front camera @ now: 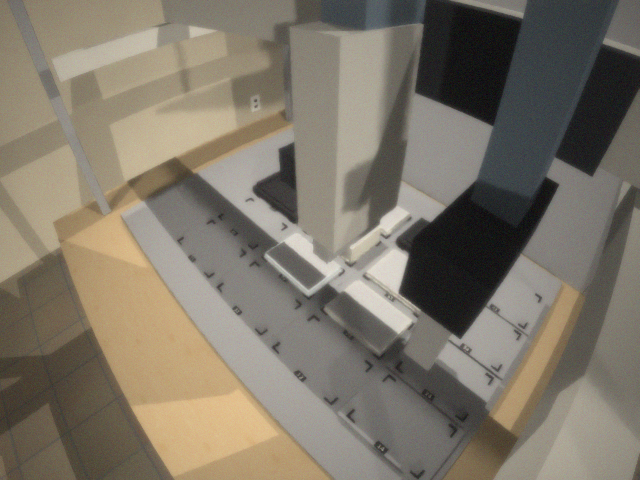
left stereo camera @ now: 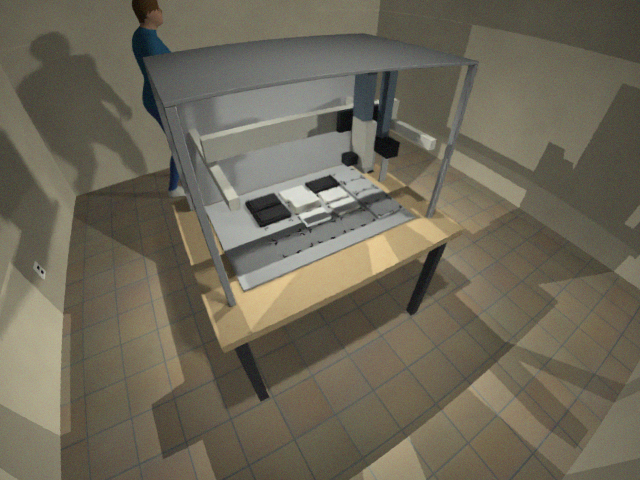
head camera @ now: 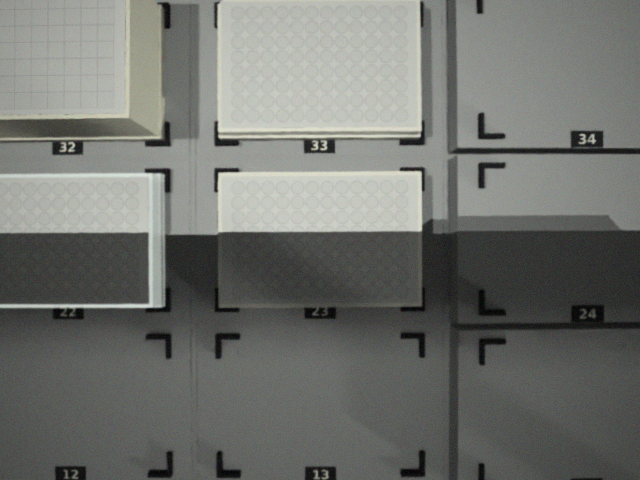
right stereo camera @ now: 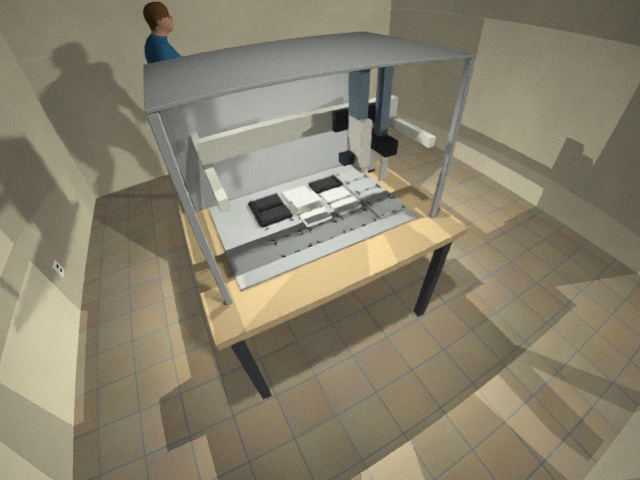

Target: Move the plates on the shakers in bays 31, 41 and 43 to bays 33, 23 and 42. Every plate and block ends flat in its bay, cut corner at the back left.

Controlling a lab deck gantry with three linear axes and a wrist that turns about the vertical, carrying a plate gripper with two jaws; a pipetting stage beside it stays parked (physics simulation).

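Frame: origin at the robot's base, x ahead, y left, z up, level; millimetres.
Seen in the pictures: gripper, between the fingertips: (front camera: 438,334) (left stereo camera: 375,176) (right stereo camera: 376,175); robot's base, origin of its link: (front camera: 179,241) (left stereo camera: 284,256) (right stereo camera: 282,256).
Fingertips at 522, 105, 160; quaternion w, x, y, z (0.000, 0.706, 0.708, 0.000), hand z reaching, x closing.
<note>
Offsets run from my fingertips to a thing's top centre, as dx, dy, dz.
A pale plate @(-130, +152, -146) (head camera: 318,67) (front camera: 387,269) lies flat in bay 33. Another plate @(-130, +45, -146) (head camera: 318,206) (front camera: 379,304) lies flat in bay 23, its front half in shadow. A white plate @(-294, +259, -146) (front camera: 397,220) shows partly at bay 42 in the front view. The dark shakers of bay 41 @(-462, +260, -129) (left stereo camera: 264,203), bay 31 @(-462, +153, -129) (left stereo camera: 271,214) and bay 43 @(-126, +260, -129) (left stereo camera: 322,183) look bare on top. My gripper (front camera: 426,359) (left stereo camera: 383,170) (right stereo camera: 383,168) hangs raised at the right, away from the plates. One jaw shows clearly; the jaw gap is hidden, and no plate shows under it. Cut corners are too blurred to tell.
A tall pale block @(-294, +152, -118) (head camera: 56,56) stands in bay 32. A glassy-edged plate @(-294, +45, -146) (head camera: 72,206) (front camera: 302,263) lies in bay 22. The cream pipetting stage (front camera: 351,129) (left stereo camera: 363,144) stands left of the gripper and hides part of the deck in the front view. A person (left stereo camera: 149,56) stands behind the enclosure.
</note>
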